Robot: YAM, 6 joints.
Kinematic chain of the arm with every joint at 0, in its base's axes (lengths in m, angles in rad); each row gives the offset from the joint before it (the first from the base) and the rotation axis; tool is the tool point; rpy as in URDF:
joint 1: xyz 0 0 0.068 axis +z
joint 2: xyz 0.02 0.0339 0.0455 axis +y
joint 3: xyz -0.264 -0.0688 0 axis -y
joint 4: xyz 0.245 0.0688 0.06 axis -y
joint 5: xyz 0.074 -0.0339 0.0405 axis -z
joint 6: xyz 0.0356 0 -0.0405 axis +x
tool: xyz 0 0 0 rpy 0 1.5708 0
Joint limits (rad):
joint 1: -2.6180..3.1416
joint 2: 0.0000..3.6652
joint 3: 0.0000..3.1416
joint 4: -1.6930..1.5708
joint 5: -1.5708..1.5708
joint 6: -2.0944..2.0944
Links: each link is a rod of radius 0.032 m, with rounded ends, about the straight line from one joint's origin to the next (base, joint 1, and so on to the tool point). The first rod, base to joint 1, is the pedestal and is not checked.
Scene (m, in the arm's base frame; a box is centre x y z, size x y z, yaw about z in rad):
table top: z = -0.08
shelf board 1: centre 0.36 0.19 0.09 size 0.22 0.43 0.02 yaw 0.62
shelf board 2: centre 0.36 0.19 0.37 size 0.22 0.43 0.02 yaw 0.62
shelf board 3: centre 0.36 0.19 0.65 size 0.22 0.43 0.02 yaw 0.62
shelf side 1: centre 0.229 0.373 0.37 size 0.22 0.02 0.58 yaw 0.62
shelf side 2: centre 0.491 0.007 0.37 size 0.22 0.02 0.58 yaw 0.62
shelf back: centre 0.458 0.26 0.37 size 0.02 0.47 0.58 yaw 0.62
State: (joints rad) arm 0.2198 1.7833 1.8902 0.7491 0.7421 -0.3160
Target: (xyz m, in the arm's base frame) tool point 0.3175 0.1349 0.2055
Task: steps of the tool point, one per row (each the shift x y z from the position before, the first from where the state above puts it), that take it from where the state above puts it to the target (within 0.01 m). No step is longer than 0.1 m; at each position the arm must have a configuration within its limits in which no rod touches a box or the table.
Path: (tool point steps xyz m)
1: -0.0627 -0.0556 0.0079
2: -0.0692 -0.0386 -0.0079
3: 0.0124 0.0250 -0.0751
4: -0.0055 0.0245 -0.0823
5: -0.0233 0.0189 -0.0855
6: -0.0392 0.0086 -0.0847
7: 0.0423 0.0266 0.0129
8: 0.0444 0.0314 0.0002
9: 0.0436 0.0350 -0.0131

